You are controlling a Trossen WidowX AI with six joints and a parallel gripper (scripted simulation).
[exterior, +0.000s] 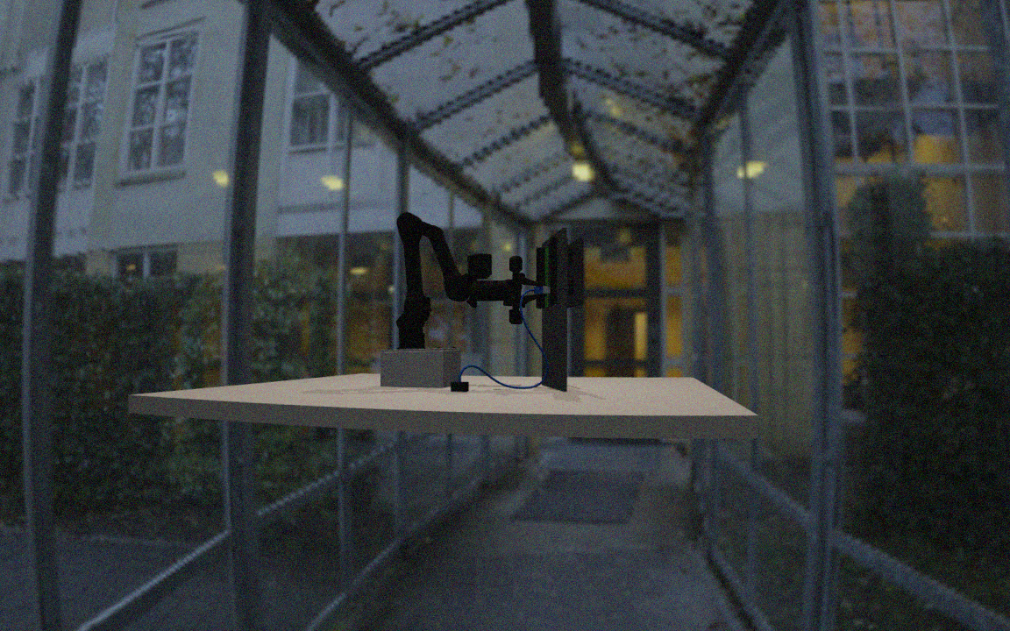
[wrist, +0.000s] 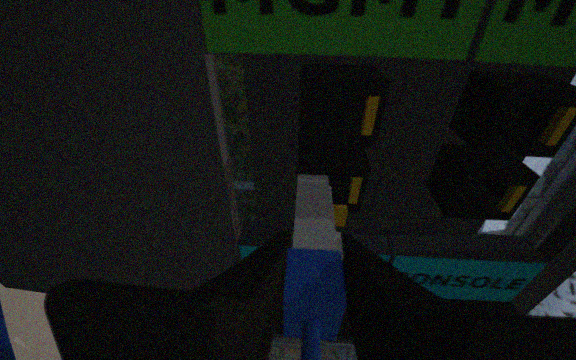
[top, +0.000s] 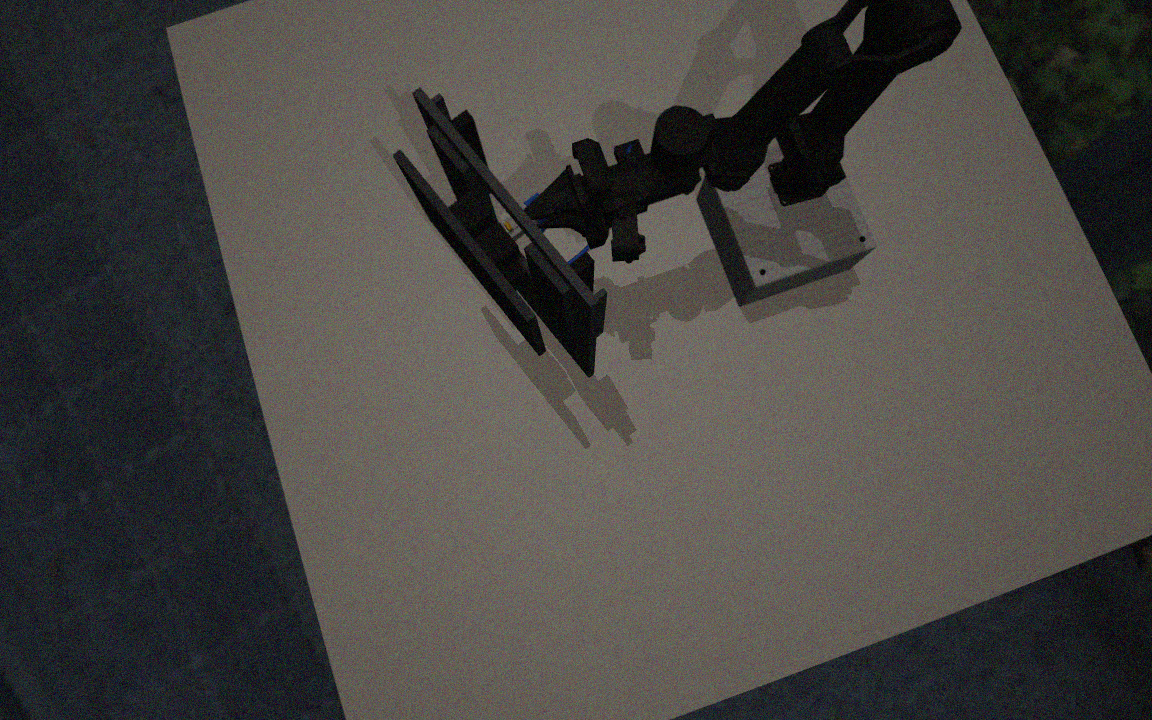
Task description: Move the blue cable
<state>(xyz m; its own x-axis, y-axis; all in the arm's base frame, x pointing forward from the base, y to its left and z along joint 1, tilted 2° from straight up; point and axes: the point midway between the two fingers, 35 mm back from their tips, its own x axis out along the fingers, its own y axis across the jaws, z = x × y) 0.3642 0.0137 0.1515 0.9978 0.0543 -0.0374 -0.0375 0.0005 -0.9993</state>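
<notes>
My gripper tip is right at the blue plug. Round my gripper tip: black block: 200 mm behind, 160 mm to the right, 260 mm below.
</notes>
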